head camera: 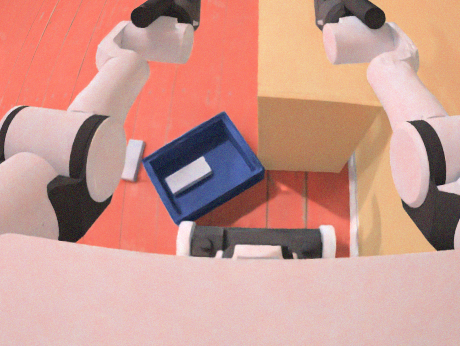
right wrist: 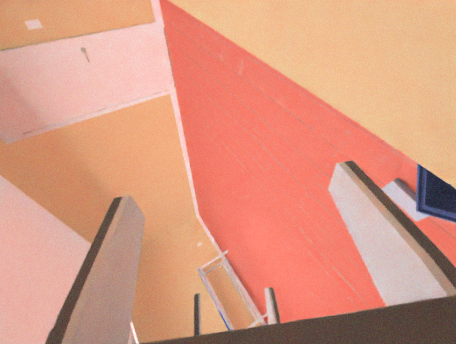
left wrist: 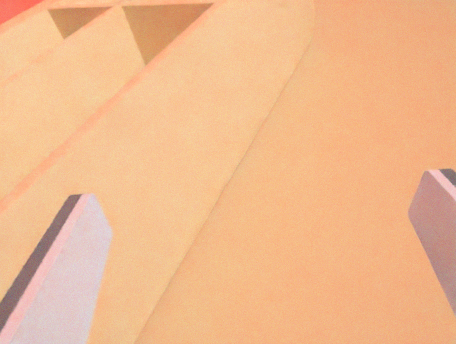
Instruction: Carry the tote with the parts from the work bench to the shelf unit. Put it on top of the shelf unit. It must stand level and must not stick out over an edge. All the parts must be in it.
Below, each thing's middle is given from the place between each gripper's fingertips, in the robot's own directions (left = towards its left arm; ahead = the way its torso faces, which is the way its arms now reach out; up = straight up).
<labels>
The blue tote [head camera: 235, 167] lies 830 mm below my left hand, 120 mm behind it and 90 mm to the left of it.
The blue tote lies 12 cm behind my right hand, 36 cm to the left of it and 84 cm below it.
</labels>
